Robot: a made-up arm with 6 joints. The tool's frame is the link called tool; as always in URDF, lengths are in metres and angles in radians. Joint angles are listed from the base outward. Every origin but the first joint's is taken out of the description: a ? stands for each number. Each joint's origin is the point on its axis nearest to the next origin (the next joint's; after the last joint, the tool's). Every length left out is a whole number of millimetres.
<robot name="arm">
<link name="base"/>
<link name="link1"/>
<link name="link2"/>
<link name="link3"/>
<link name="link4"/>
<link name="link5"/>
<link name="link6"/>
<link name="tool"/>
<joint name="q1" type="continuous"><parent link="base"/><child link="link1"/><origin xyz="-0.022 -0.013 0.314" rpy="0.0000 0.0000 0.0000"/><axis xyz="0 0 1"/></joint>
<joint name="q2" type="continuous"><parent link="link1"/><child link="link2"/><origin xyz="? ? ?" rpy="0.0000 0.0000 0.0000"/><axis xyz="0 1 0"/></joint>
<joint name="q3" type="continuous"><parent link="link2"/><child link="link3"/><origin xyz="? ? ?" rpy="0.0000 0.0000 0.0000"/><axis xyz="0 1 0"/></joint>
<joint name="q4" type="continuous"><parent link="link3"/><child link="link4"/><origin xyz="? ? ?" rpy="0.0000 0.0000 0.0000"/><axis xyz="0 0 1"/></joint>
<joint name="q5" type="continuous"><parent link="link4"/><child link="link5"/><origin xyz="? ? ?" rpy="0.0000 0.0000 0.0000"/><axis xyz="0 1 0"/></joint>
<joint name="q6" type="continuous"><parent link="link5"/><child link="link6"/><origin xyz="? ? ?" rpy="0.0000 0.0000 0.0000"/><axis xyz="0 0 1"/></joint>
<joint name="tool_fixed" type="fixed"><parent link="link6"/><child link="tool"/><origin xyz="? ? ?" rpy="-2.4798 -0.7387 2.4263"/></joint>
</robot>
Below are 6 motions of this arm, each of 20 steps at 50 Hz.
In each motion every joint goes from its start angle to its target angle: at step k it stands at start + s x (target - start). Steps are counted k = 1, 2, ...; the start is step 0. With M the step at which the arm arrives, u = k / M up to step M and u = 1 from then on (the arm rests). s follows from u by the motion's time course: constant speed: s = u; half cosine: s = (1 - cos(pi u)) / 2; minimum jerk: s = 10 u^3 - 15 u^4 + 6 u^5.
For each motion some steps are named. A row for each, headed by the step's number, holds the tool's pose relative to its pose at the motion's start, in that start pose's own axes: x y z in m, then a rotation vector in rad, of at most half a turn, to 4 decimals.
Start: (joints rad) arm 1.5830 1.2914 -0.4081 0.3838 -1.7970 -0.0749
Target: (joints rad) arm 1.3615 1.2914 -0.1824 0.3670 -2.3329 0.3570
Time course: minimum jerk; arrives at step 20
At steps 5, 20:
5: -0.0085 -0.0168 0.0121 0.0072 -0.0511 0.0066
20: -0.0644 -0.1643 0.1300 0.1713 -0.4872 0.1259

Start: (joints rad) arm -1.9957 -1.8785 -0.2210 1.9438 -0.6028 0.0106
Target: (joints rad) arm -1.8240 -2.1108 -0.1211 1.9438 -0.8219 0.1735
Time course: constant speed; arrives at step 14
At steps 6, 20:
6: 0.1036 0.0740 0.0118 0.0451 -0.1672 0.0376
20: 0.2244 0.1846 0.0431 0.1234 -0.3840 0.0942

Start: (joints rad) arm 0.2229 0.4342 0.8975 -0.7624 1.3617 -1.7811
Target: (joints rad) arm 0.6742 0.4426 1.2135 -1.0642 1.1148 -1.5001
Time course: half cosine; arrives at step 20
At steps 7, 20:
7: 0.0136 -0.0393 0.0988 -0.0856 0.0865 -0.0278
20: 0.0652 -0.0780 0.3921 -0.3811 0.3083 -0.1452

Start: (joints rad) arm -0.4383 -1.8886 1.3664 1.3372 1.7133 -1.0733
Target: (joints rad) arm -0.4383 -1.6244 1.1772 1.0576 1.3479 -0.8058
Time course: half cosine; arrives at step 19
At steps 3, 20:
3: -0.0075 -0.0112 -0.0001 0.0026 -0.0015 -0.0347
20: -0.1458 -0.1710 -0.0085 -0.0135 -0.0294 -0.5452

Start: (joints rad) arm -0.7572 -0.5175 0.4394 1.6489 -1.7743 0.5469
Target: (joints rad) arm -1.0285 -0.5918 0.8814 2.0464 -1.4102 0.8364
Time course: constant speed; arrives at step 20
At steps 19, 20:
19: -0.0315 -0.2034 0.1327 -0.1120 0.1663 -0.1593
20: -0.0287 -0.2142 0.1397 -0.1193 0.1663 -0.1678

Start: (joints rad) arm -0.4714 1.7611 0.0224 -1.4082 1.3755 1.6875
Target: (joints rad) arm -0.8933 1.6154 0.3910 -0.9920 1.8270 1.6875
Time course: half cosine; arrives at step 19
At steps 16, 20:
16: -0.0341 -0.3578 -0.1615 -0.3482 0.5793 -0.7296
20: -0.0411 -0.3777 -0.1655 -0.3702 0.6197 -0.7751

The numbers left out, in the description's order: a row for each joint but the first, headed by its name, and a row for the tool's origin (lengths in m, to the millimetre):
q2: -0.008 0.045 0.000
q3: 0.019 0.000 0.395
q4: -0.015 0.000 0.628
q5: 0.000 -0.011 0.000
q6: 0.028 0.000 0.230
tool: 0.003 -0.015 0.000

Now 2 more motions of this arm.
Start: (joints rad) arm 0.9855 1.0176 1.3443 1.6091 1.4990 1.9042
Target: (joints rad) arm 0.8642 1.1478 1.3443 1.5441 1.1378 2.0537
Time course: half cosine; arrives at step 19
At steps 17, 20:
17: 0.0428 0.1847 0.0656 0.4854 -0.0626 0.1416
20: 0.0438 0.1897 0.0682 0.4988 -0.0641 0.1453

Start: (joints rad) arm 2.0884 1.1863 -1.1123 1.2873 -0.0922 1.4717
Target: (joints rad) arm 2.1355 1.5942 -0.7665 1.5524 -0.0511 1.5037
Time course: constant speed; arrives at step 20
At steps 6, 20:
6: 0.0152 -0.0770 0.2040 -0.1002 -0.2089 -0.0961
20: -0.0879 -0.1430 0.7076 -0.3113 -0.7235 -0.2625

